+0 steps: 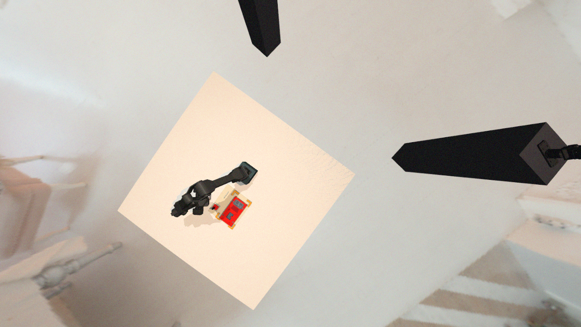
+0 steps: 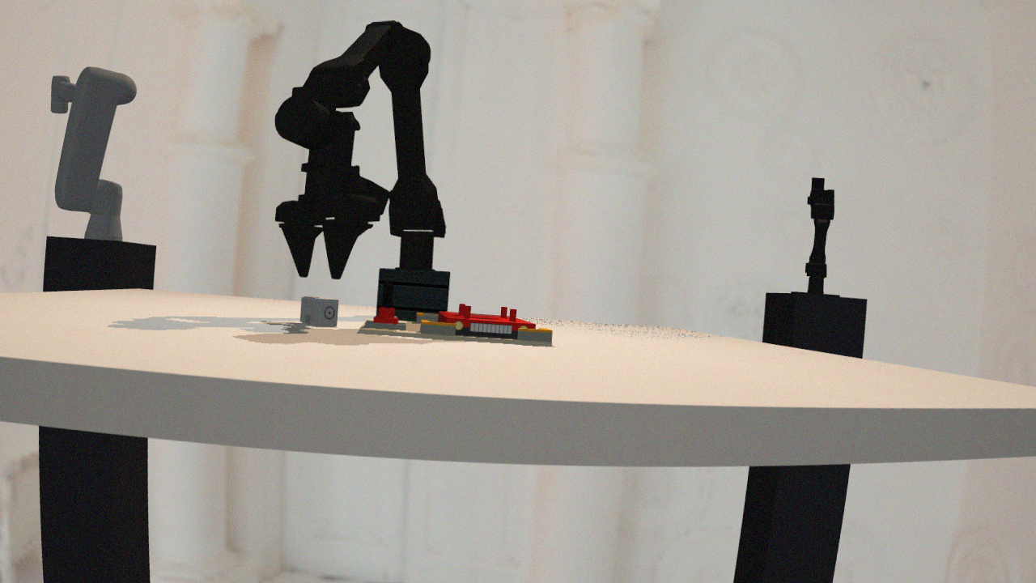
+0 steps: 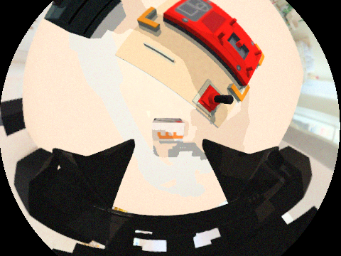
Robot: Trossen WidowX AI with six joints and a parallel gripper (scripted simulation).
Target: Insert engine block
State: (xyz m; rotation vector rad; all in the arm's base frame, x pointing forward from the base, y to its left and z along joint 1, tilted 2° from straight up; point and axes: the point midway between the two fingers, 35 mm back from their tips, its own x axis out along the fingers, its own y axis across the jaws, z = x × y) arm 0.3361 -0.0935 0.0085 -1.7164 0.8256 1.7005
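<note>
Now: the engine block 50 mm below my gripper tip.
</note>
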